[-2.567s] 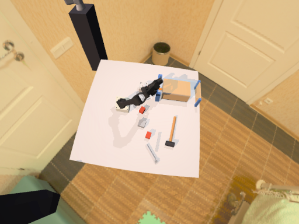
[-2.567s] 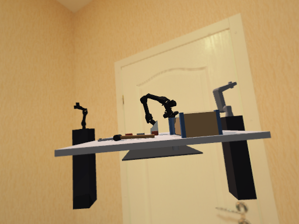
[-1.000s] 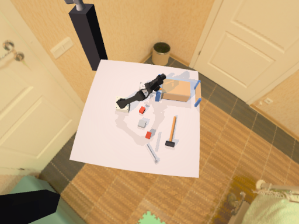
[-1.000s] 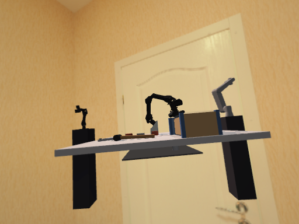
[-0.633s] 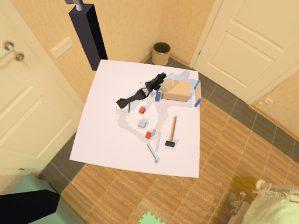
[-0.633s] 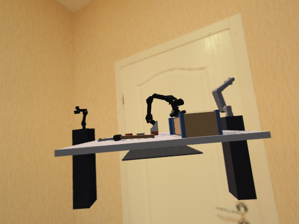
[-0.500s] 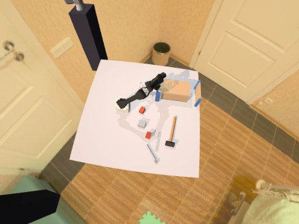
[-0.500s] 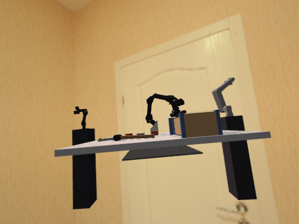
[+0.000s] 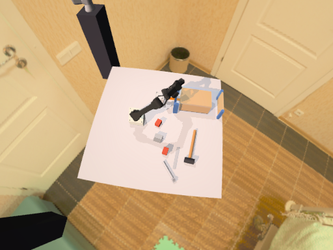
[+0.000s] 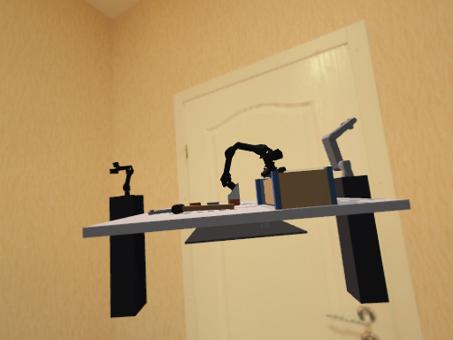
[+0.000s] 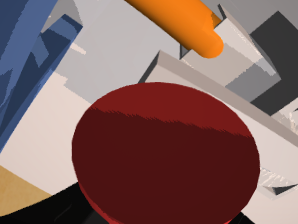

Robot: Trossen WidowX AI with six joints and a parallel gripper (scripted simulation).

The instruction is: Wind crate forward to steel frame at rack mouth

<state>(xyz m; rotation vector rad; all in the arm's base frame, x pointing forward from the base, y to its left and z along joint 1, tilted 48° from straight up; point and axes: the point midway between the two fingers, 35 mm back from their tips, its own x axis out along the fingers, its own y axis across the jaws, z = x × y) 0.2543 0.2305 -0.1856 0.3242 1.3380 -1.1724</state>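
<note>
The winch handle lies 3 cm below my gripper tip, 3 cm behind it and 2 cm to the right of it. Round my gripper tip: red knob (1 cm to the right, 1 cm ahead); then blue frame (7 cm ahead, 3 cm to the right, 2 cm below); then white winch (10 cm below, 10 cm behind, 5 cm to the right).
</note>
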